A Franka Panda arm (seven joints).
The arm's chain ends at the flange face. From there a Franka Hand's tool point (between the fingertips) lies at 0.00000 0.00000 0.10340 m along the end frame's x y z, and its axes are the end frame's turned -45 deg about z.
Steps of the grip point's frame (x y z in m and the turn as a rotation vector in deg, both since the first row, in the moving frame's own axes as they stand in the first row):
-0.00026 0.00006 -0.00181 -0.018 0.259 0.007
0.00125 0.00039 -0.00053 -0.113 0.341 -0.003
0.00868 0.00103 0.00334 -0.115 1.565 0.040
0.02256 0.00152 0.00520 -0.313 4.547 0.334
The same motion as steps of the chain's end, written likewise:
-0.00049 0.00053 -0.00181 0.170 0.196 0.007
0.00058 -0.00032 -0.00053 0.161 0.321 -0.003
0.00472 -0.00356 0.00338 1.025 1.188 0.040
0.01082 -0.00950 0.00553 2.994 3.437 0.334

